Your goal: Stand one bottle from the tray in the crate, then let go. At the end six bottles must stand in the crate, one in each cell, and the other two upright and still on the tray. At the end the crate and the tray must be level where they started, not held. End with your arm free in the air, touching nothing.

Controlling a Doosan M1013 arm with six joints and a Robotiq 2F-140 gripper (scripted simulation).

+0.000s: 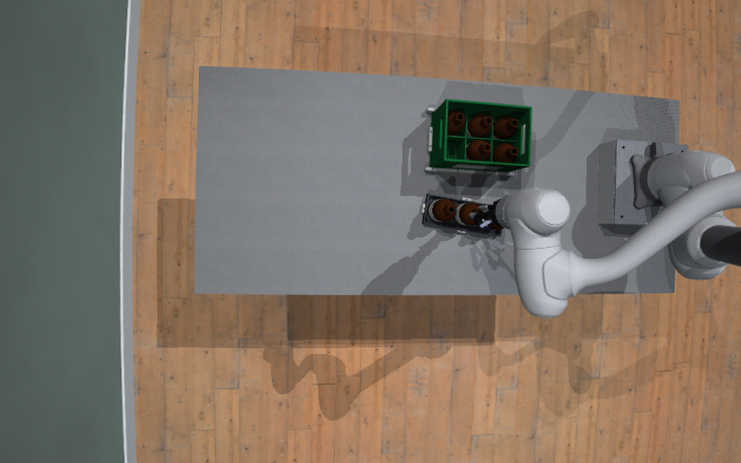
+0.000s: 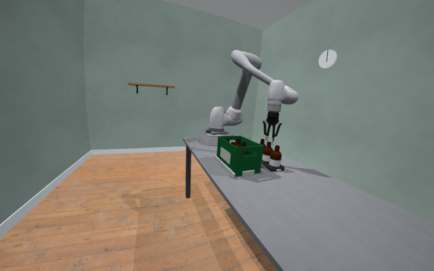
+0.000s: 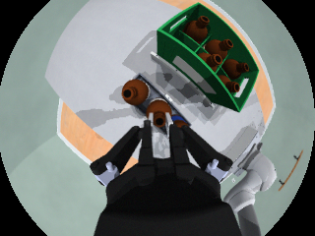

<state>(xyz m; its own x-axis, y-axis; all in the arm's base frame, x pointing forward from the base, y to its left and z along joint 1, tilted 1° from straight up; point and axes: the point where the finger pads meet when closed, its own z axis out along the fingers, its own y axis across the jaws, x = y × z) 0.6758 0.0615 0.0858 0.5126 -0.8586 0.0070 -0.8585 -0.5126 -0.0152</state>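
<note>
My hand is 90 mm above the brown bottle. The rest, counted from my hand: green crate 240 mm to the right, 90 mm below, 40 mm behind; then dark tray 160 mm below.
</note>
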